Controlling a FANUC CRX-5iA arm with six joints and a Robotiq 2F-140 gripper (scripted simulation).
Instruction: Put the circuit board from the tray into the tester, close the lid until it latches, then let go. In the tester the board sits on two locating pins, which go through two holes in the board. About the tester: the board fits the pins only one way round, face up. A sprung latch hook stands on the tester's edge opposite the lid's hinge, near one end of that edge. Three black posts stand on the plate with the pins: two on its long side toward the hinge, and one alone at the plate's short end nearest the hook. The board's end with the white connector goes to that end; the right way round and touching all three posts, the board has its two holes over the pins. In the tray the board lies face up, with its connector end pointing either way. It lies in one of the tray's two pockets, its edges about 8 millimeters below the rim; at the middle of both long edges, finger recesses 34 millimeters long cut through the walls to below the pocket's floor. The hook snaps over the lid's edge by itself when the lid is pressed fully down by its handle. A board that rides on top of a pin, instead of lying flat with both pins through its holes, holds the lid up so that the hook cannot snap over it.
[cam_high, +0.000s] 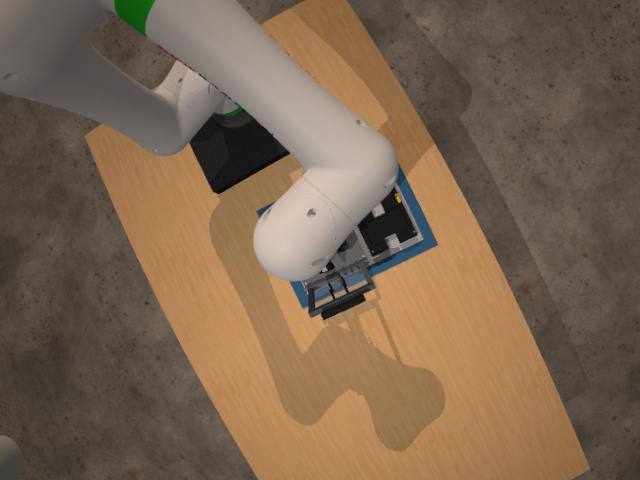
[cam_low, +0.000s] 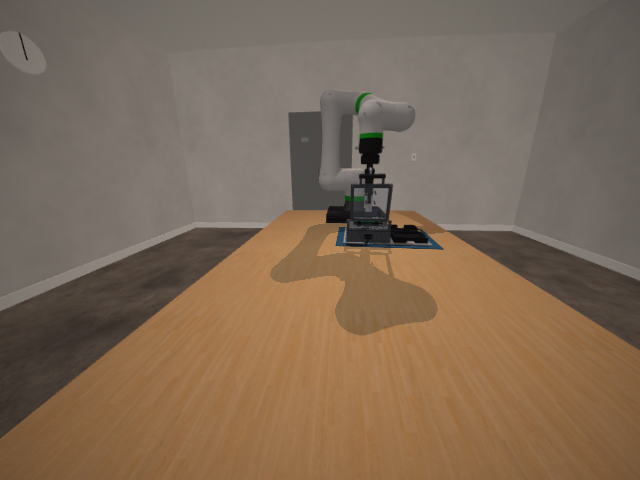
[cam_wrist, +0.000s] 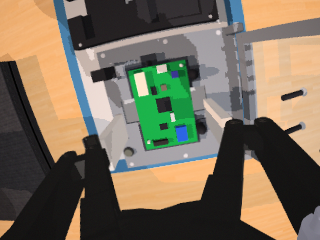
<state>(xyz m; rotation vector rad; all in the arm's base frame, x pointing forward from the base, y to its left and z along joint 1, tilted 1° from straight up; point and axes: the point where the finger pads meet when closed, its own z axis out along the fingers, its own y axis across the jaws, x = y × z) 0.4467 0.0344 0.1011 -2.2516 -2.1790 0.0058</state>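
My gripper is now 30 mm to the right of the tester, 30 mm short of it and 30 mm above it. Round my hand: clear lid: 120 mm ahead, 40 mm above; black latch hook: 60 mm to the left, 60 mm below, 60 mm behind; green circuit board: 70 mm below.
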